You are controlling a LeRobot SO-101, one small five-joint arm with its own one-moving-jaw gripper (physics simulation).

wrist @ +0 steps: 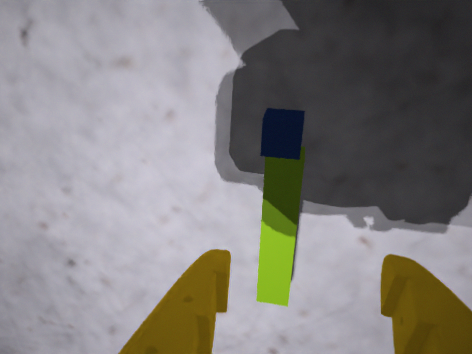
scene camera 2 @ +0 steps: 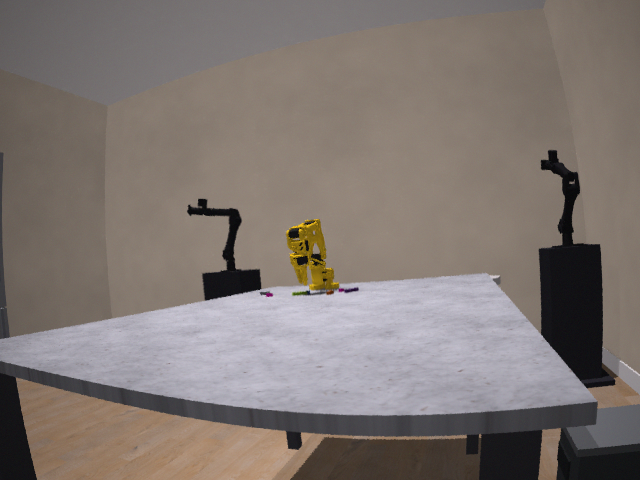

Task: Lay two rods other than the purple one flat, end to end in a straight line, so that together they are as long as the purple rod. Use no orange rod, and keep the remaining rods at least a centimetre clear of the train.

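Pixels of known places: hand at its tool point: [wrist: 229,273] [scene camera 2: 301,282]; arm's base at its link origin: [scene camera 2: 322,289].
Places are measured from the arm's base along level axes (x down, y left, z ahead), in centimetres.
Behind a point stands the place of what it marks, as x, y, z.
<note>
A lime green rod [scene camera 2: 299,293] @(-0.6, -1.4, 18.9) [wrist: 276,260] @(-1.0, -2.1, 18.9) lies flat on the table. A short dark blue rod [wrist: 283,134] @(-1.0, 0.6, 16.1) lies at its far end in the wrist view, in line with it; their ends appear to meet. My gripper [wrist: 306,255] [scene camera 2: 303,284] @(-4.0, -1.3, 16.9) is open, with a V-shaped gap; its jaws stand apart on either side of the green rod's near part in the wrist view, touching neither side. The purple rod [scene camera 2: 351,289] @(-0.8, 15.0, 16.0) lies to the right of the arm's base in the scene view. An orange rod [scene camera 2: 329,292] @(-0.7, 9.5, 21.5) lies in front of the base.
A magenta rod [scene camera 2: 266,294] @(-0.7, -12.4, 20.6) and a dark greyish rod [scene camera 2: 264,292] @(-0.8, -16.6, 13.6) lie at the left in the scene view. Another magenta piece [scene camera 2: 341,290] @(-0.4, 11.1, 13.8) is beside the purple rod. The yellow arm's base [scene camera 2: 324,285] @(-1.0, -0.4, -3.9) stands behind the rods on the marbled table [scene camera 2: 320,356] @(0.0, 32.8, 98.9).
</note>
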